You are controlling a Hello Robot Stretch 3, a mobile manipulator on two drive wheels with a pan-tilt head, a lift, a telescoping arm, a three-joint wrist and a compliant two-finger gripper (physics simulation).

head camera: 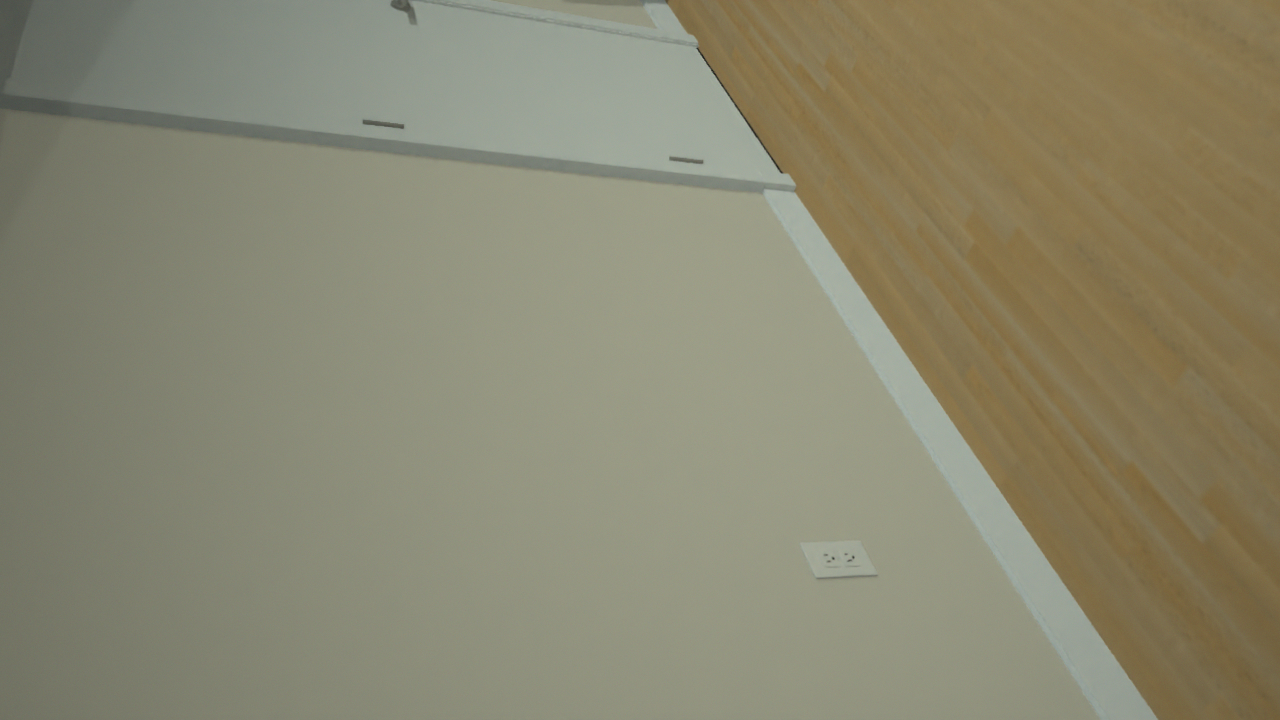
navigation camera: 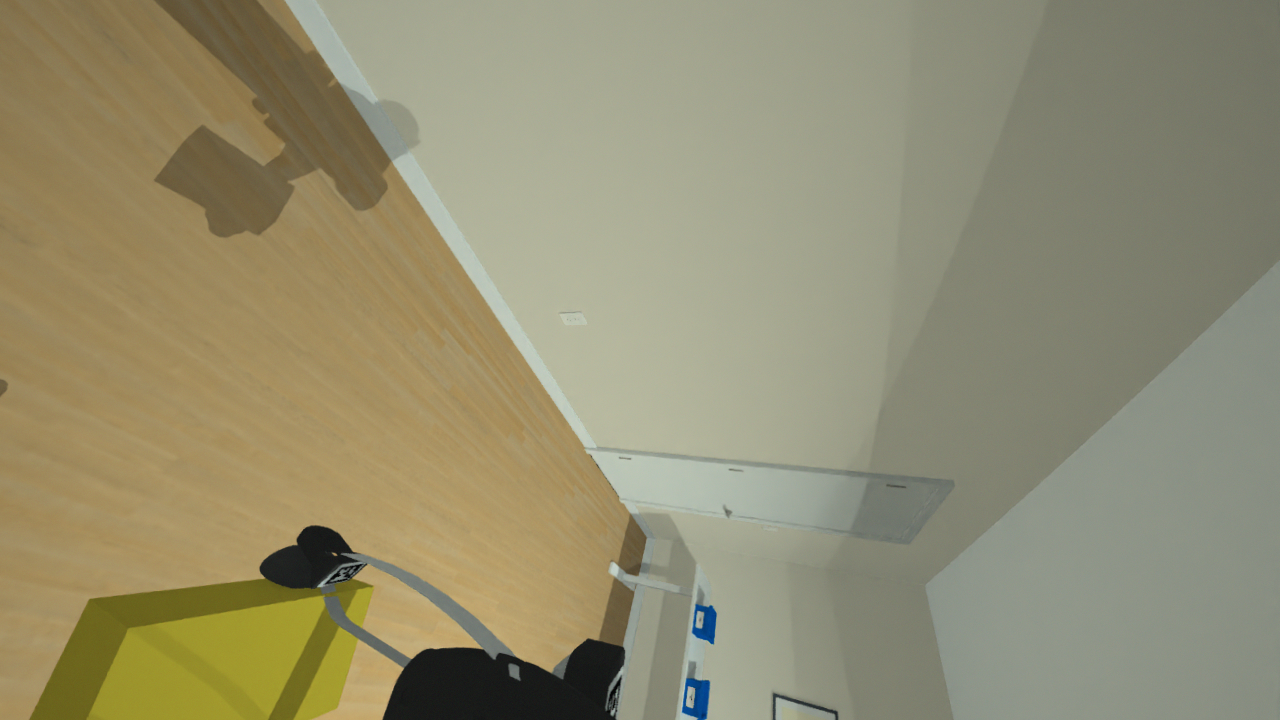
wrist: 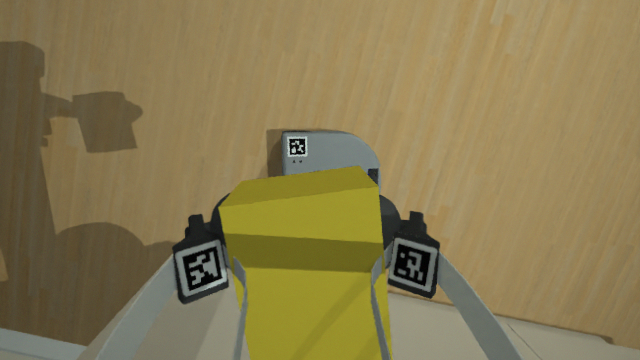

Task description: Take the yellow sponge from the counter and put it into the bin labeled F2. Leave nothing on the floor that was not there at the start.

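Places are measured from the robot's base along level axes (x right, y ahead, z up), in metres.
Where they show: gripper, between the fingertips: (wrist: 307, 219).
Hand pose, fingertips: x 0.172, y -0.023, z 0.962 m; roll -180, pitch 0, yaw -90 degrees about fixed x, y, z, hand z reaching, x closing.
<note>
Each offset is from my fingertips to the top centre of the thing. Level surfaces: height alone.
My gripper (wrist: 307, 219) is shut on the yellow sponge @(dy -0.002, dx -0.021, dz +0.056 m) (wrist: 305, 215) (navigation camera: 223, 662), a large block with one fingertip against each side in the wrist view. In the navigation view the sponge is at the lower left, above the floor, with one finger showing at its upper corner. Two blue bins (navigation camera: 704, 624) (navigation camera: 695, 697) stand at the lower right of the navigation view, far off. Their labels are too small to read, so I cannot tell which is F2. The counter is not recognisable in these views.
A long beige wall (head camera: 447, 402) (navigation camera: 716, 223) with an outlet @(dy +0.915, dx +0.989, dz -0.505 m) (head camera: 838, 559) (navigation camera: 572, 318) and a white door (head camera: 537, 80) (navigation camera: 760, 497) borders the wooden floor @(dz -0.962 m) (head camera: 1118, 223) (navigation camera: 223, 385) (wrist: 475, 100). My grey base (wrist: 332, 150) shows behind the sponge. A picture frame hangs beyond the bins.
</note>
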